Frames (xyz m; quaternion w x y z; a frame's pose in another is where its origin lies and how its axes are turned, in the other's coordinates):
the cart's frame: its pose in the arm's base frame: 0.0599 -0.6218 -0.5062 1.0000 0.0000 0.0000 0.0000
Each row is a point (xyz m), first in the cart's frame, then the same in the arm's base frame.
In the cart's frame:
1: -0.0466 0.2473 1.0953
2: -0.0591 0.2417 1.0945
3: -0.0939 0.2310 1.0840
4: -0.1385 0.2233 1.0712
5: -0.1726 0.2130 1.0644
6: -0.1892 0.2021 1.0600
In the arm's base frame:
1: 0.0133 -0.3745 0.5891
2: 0.0008 -0.3801 0.5883
3: -0.0340 -0.3908 0.5778
4: -0.0786 -0.3985 0.5650
5: -0.1127 -0.4088 0.5582
6: -0.1293 -0.4197 0.5538

